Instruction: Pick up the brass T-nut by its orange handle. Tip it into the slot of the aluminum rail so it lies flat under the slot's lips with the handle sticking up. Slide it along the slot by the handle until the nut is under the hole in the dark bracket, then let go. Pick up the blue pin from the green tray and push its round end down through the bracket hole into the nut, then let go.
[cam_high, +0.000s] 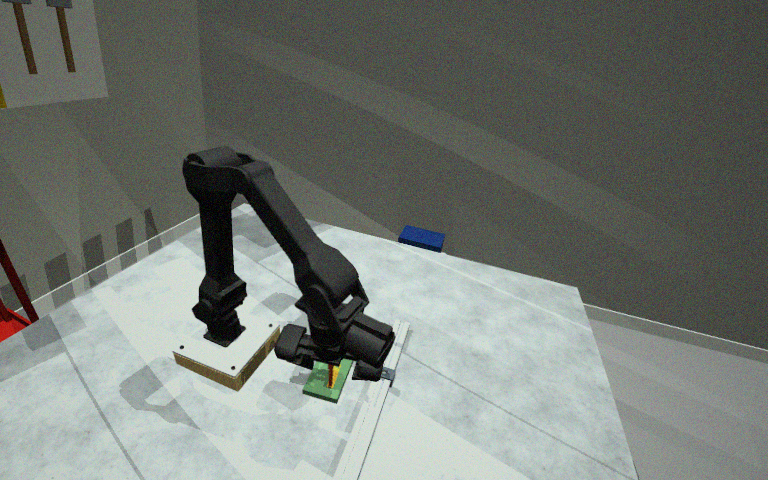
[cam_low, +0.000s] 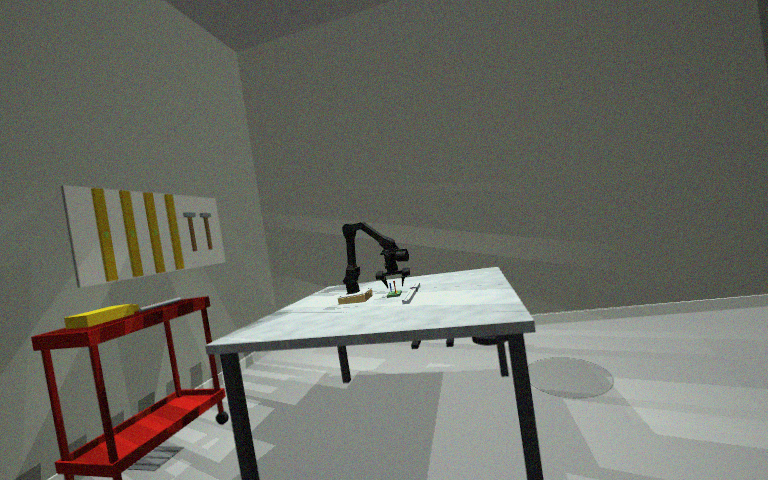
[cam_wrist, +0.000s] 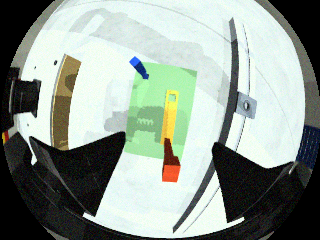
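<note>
Now: gripper tip 30 mm past the green tray, 40 mm to the right of it and 40 mm above it. Round my gripper tip: aluminum rail 90 mm ahead, 40 mm to the left, 30 mm below; blue pin 40 mm behind, 50 mm to the left, 20 mm below; brass T-nut 10 mm behind, 20 mm to the left.
</note>
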